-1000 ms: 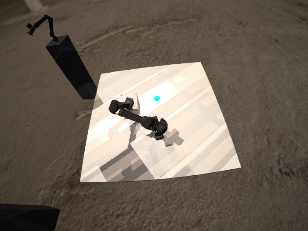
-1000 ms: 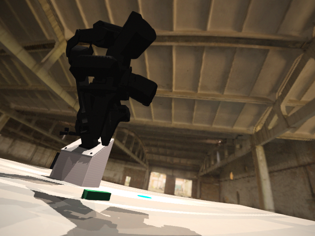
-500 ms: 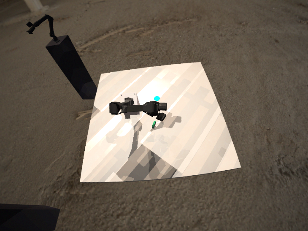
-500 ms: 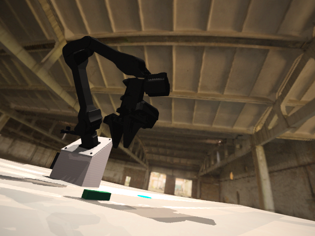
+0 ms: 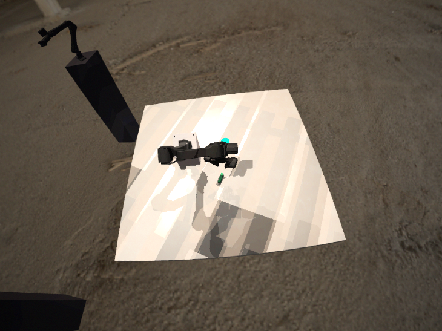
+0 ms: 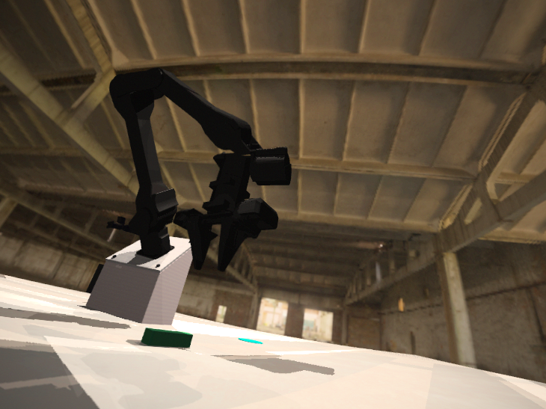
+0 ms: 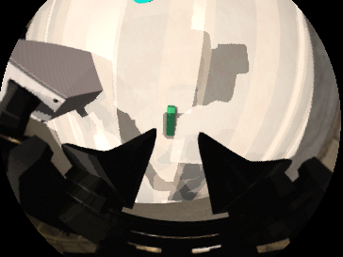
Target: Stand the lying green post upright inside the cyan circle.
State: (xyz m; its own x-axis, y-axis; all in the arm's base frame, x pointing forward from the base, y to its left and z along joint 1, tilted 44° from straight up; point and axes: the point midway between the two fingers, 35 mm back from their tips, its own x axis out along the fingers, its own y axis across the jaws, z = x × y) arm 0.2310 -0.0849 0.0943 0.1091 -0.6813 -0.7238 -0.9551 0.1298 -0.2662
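My gripper tip is 100 mm above the green post, 20 mm to the left of it and 20 mm past it. Round my gripper tip: cyan circle: 280 mm to the left, 100 mm below, 10 mm behind.
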